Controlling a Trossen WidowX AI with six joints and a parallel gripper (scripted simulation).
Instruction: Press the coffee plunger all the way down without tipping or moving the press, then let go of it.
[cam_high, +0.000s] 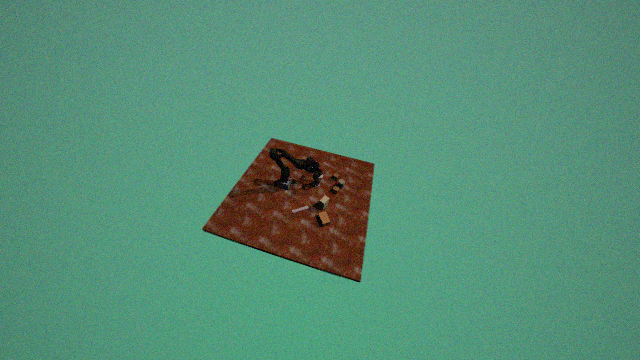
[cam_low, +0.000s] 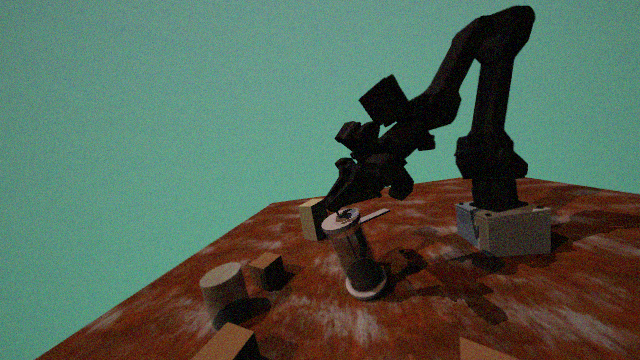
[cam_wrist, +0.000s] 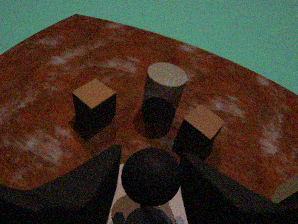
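Now: the coffee press 5 cm behind my gripper tip, 2 cm to the right of it and 8 cm below it.
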